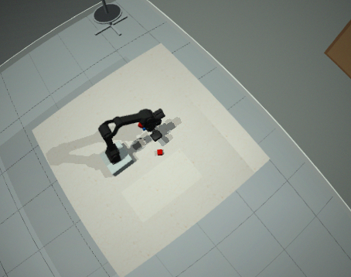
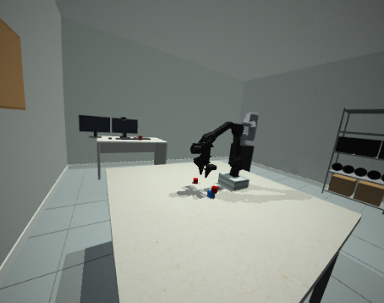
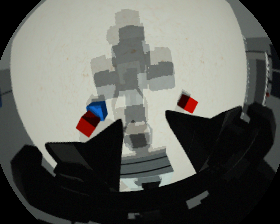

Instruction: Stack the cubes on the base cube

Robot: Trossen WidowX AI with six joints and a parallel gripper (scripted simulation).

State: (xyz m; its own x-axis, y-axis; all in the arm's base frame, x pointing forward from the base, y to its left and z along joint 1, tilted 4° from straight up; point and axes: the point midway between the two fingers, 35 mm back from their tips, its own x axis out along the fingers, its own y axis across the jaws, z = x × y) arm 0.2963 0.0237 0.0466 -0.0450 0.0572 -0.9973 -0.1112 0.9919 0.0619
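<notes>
The red cube lies 130 mm to the right of my gripper tip, 80 mm below it and 10 mm behind it. Also, from my gripper tip: blue base cube 90 mm to the left, 80 mm below, 20 mm behind.
</notes>
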